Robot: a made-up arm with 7 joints.
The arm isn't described. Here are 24 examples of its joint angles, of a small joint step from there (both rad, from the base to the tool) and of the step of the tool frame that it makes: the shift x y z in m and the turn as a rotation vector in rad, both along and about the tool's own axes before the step.
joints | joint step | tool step
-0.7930 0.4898 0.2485 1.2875 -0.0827 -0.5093 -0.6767 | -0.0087 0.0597 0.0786 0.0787 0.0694 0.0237 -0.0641 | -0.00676 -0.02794 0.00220 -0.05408 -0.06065 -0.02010
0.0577 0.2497 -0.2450 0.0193 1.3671 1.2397 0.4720 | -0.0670 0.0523 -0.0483 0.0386 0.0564 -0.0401 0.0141 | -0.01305 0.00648 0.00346 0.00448 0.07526 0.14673
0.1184 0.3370 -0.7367 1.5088 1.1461 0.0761 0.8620 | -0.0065 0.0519 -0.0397 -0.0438 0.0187 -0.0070 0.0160 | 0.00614 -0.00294 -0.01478 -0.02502 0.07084 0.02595
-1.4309 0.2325 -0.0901 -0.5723 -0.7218 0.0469 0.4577 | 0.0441 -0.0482 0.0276 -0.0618 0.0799 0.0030 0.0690 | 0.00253 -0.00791 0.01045 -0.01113 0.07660 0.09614
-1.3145 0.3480 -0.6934 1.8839 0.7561 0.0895 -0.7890 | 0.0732 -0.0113 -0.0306 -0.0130 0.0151 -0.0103 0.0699 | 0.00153 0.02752 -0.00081 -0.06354 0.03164 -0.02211
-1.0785 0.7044 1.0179 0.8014 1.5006 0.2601 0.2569 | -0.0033 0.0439 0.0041 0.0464 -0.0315 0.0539 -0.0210 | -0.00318 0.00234 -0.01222 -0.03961 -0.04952 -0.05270
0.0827 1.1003 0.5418 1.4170 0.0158 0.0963 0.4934 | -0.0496 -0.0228 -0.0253 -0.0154 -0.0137 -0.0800 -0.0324 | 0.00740 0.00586 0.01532 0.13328 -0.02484 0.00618
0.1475 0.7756 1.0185 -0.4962 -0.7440 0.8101 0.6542 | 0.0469 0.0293 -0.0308 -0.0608 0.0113 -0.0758 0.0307 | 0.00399 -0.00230 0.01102 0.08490 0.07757 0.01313
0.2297 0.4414 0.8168 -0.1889 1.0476 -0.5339 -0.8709 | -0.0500 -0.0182 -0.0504 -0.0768 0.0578 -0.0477 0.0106 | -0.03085 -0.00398 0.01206 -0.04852 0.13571 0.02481
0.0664 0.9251 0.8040 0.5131 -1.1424 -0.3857 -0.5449 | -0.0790 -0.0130 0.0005 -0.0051 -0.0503 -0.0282 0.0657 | 0.00846 0.01823 -0.00780 0.07200 0.01439 0.14267
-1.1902 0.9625 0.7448 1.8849 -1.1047 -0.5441 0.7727 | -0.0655 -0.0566 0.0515 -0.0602 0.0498 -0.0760 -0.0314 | 0.03090 -0.02013 -0.00226 0.05221 -0.08731 -0.07294
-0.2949 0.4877 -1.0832 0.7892 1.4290 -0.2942 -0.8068 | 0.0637 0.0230 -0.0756 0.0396 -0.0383 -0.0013 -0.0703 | -0.00724 0.04079 0.02330 0.13040 0.04460 -0.12756
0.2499 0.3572 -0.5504 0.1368 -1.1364 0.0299 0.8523 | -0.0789 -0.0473 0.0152 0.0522 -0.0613 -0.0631 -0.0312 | 0.01286 0.02340 0.01264 0.09070 -0.09366 0.00523
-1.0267 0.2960 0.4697 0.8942 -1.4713 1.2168 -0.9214 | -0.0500 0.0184 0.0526 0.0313 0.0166 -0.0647 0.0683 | -0.00187 0.01899 0.00918 -0.00701 0.09855 0.01320
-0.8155 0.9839 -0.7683 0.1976 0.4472 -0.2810 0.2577 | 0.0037 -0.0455 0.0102 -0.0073 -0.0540 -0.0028 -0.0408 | -0.00085 0.01371 0.00394 0.04805 -0.06179 0.04292
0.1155 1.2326 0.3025 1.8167 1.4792 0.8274 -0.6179 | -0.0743 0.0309 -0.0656 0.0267 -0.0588 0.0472 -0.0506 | -0.00031 -0.01148 -0.01293 0.06316 -0.09139 -0.03539
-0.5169 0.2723 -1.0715 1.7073 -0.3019 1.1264 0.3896 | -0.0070 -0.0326 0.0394 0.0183 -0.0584 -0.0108 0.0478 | 0.00841 -0.00385 0.00829 0.04174 -0.02849 -0.02380
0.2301 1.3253 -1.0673 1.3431 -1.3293 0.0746 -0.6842 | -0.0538 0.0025 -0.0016 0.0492 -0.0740 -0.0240 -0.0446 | -0.00514 -0.00313 0.00782 0.11107 0.01703 0.05638
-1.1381 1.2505 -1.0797 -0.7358 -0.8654 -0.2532 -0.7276 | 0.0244 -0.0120 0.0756 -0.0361 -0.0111 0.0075 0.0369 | -0.01118 0.00120 0.00590 -0.01305 0.06593 0.02184
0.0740 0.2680 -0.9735 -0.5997 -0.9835 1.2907 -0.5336 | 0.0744 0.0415 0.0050 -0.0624 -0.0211 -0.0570 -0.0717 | 0.01341 0.00863 -0.01096 0.11626 0.02953 -0.06712
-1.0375 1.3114 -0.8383 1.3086 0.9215 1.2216 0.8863 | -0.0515 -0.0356 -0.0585 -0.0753 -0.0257 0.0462 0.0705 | -0.02761 -0.01166 -0.00428 -0.05139 -0.07753 0.09063
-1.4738 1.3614 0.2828 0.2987 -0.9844 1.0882 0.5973 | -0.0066 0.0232 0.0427 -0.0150 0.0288 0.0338 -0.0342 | -0.01197 -0.01127 0.00995 0.01996 0.00845 0.01217
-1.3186 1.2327 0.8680 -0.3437 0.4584 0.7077 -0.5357 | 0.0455 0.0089 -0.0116 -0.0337 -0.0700 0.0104 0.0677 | 0.00490 0.00352 0.00645 0.03300 0.01951 0.01121
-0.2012 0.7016 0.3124 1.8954 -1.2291 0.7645 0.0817 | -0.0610 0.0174 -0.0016 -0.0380 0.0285 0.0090 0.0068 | 0.02277 0.00837 0.01929 0.01883 0.05648 -0.06768
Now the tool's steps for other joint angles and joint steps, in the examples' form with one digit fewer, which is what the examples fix.
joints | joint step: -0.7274 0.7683 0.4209 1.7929 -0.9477 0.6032 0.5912 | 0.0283 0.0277 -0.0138 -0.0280 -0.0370 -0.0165 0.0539
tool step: -0.0126 -0.0039 0.0059 0.0212 -0.0099 0.0775
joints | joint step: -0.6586 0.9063 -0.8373 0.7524 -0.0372 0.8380 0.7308 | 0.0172 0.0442 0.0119 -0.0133 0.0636 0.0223 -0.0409
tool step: -0.0016 0.0008 -0.0159 -0.0491 0.0488 -0.0095
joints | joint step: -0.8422 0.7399 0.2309 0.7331 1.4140 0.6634 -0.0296 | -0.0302 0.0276 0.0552 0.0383 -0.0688 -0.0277 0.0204
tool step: -0.0037 0.0054 -0.0212 0.0276 -0.0949 -0.0042
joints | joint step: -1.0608 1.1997 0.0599 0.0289 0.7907 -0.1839 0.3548 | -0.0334 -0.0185 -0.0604 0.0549 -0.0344 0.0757 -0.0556
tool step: 0.0097 0.0090 0.0066 -0.0054 -0.0941 -0.0986
